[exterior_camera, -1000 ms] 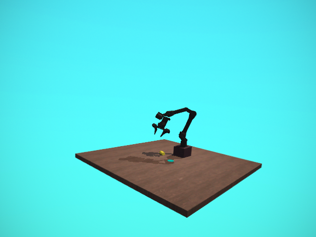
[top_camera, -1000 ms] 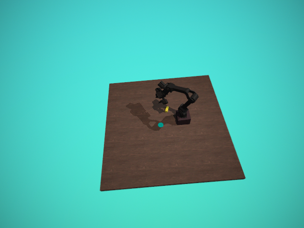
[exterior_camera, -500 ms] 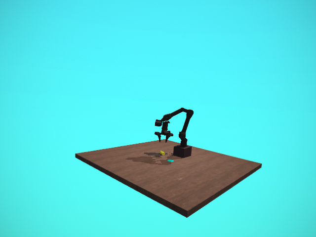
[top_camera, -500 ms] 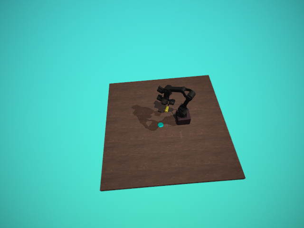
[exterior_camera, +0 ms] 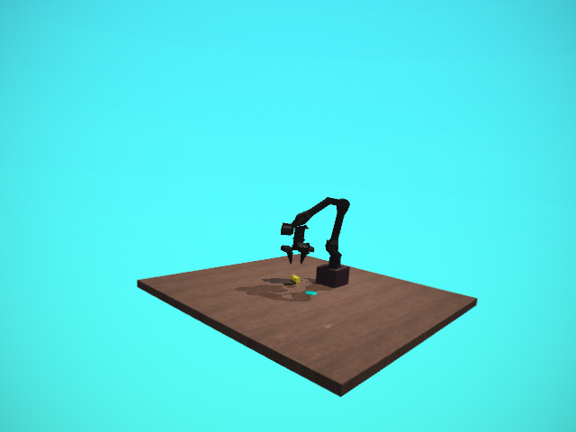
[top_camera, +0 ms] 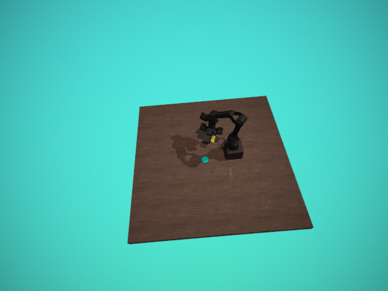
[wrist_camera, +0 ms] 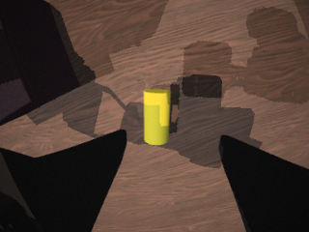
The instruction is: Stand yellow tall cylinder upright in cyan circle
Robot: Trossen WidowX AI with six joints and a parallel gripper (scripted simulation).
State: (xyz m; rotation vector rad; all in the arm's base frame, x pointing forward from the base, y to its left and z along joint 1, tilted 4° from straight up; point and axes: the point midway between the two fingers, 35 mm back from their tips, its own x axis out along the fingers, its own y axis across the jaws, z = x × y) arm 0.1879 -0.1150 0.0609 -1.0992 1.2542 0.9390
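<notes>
The yellow tall cylinder is 9 cm below my gripper tip, 2 cm behind it and 1 cm to the right of it. From my gripper tip the other things lie so: cyan circle: 18 cm to the left, 11 cm below, 5 cm ahead.
</notes>
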